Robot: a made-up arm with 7 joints. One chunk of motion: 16 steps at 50 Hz.
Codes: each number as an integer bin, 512 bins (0 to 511) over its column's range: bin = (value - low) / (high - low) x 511, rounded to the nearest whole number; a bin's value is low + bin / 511 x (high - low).
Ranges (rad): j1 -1.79..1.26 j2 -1.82..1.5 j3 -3..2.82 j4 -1.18..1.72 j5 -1.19..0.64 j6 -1.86..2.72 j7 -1.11..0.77
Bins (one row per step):
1: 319 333 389 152 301 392 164
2: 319 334 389 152 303 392 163
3: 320 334 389 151 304 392 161
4: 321 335 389 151 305 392 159
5: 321 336 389 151 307 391 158
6: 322 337 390 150 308 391 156
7: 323 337 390 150 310 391 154
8: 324 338 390 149 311 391 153
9: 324 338 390 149 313 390 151
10: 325 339 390 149 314 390 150
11: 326 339 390 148 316 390 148
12: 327 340 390 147 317 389 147
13: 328 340 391 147 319 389 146
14: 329 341 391 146 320 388 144
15: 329 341 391 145 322 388 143
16: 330 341 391 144 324 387 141
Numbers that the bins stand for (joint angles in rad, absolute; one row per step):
1: 0.1140 0.3435 1.4305 -0.3174 -0.1121 1.6534 -0.5066
2: 0.1140 0.3500 1.4305 -0.3174 -0.1049 1.6534 -0.5103
3: 0.1200 0.3500 1.4305 -0.3231 -0.1013 1.6534 -0.5177
4: 0.1259 0.3565 1.4305 -0.3231 -0.0977 1.6534 -0.5250
5: 0.1259 0.3630 1.4305 -0.3231 -0.0906 1.6445 -0.5287
6: 0.1319 0.3695 1.4419 -0.3287 -0.0870 1.6445 -0.5361
7: 0.1379 0.3695 1.4419 -0.3287 -0.0798 1.6445 -0.5434
8: 0.1439 0.3760 1.4419 -0.3344 -0.0762 1.6445 -0.5471
9: 0.1439 0.3760 1.4419 -0.3344 -0.0691 1.6355 -0.5545
10: 0.1498 0.3825 1.4419 -0.3344 -0.0655 1.6355 -0.5581
11: 0.1558 0.3825 1.4419 -0.3401 -0.0583 1.6355 -0.5655
12: 0.1618 0.3890 1.4419 -0.3458 -0.0548 1.6265 -0.5692
13: 0.1677 0.3890 1.4533 -0.3458 -0.0476 1.6265 -0.5729
14: 0.1737 0.3955 1.4533 -0.3514 -0.0440 1.6176 -0.5802
15: 0.1737 0.3955 1.4533 -0.3571 -0.0368 1.6176 -0.5839
16: 0.1797 0.3955 1.4533 -0.3628 -0.0297 1.6086 -0.5913

